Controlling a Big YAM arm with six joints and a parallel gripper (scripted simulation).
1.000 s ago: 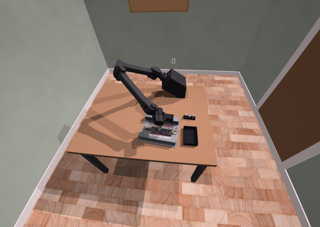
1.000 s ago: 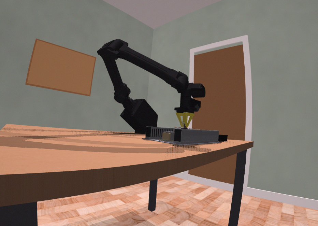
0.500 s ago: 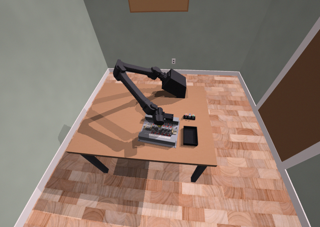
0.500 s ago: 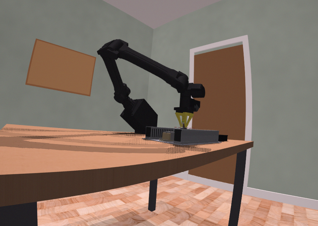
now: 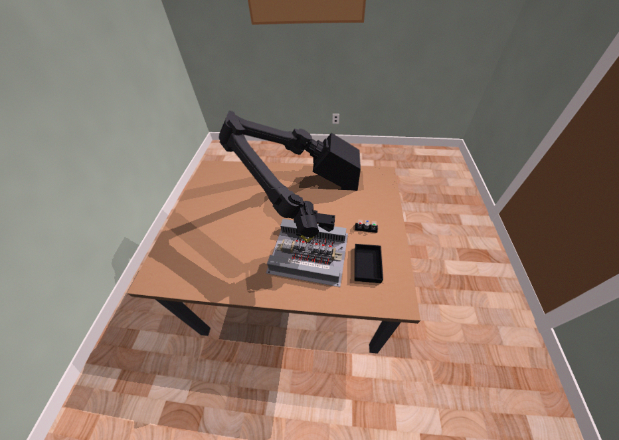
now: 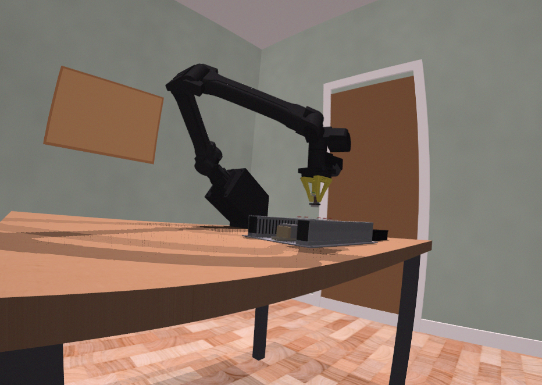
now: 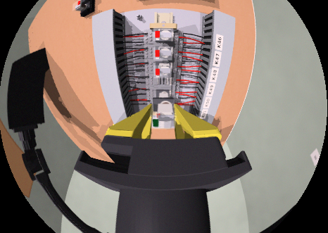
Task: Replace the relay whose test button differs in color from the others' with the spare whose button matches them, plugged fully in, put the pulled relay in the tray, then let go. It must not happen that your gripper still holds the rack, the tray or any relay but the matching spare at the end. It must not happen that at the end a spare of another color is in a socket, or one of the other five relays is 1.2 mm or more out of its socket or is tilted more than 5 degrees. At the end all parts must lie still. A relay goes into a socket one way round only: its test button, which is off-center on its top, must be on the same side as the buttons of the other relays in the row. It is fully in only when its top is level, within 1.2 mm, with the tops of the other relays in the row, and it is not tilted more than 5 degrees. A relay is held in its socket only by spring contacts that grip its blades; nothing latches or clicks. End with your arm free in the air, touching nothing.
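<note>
The black tray is 250 mm to the left of my hand, 110 mm below it and 70 mm ahead of it. Round my hand: grey relay panel: 120 mm below.
</note>
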